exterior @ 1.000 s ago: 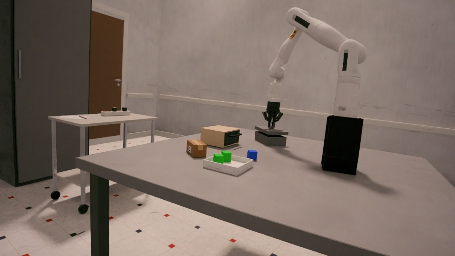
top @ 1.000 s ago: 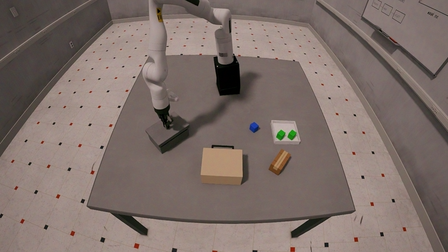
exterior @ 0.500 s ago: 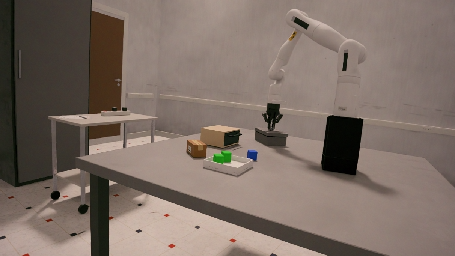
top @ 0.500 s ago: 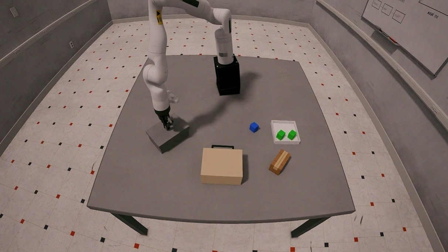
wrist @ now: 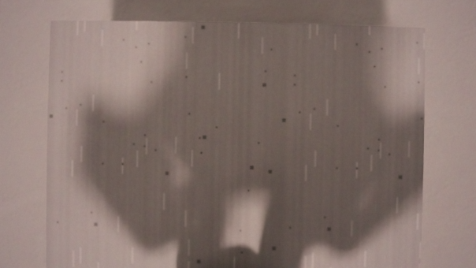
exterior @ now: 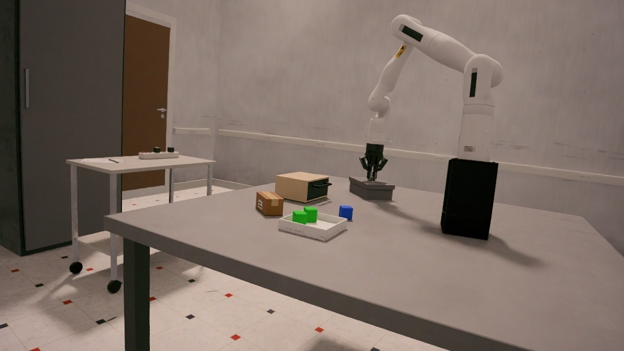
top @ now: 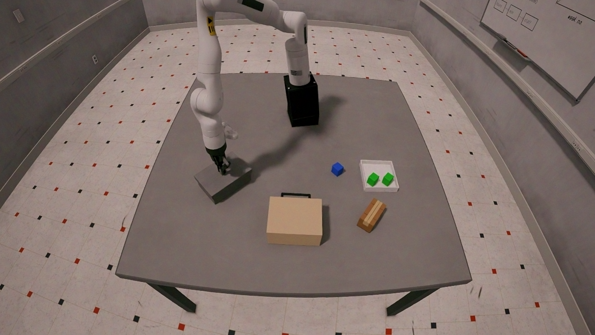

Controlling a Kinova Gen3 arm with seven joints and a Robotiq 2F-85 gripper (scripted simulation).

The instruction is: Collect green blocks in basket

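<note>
The metal box is 6 cm below my hand. From my hand the other things lie so: light wooden cabinet (12 cm ahead, 31 cm to the left, 5 cm below); then lid (3 cm below); then drawer (11 cm ahead, 31 cm to the left, 5 cm below).
</note>
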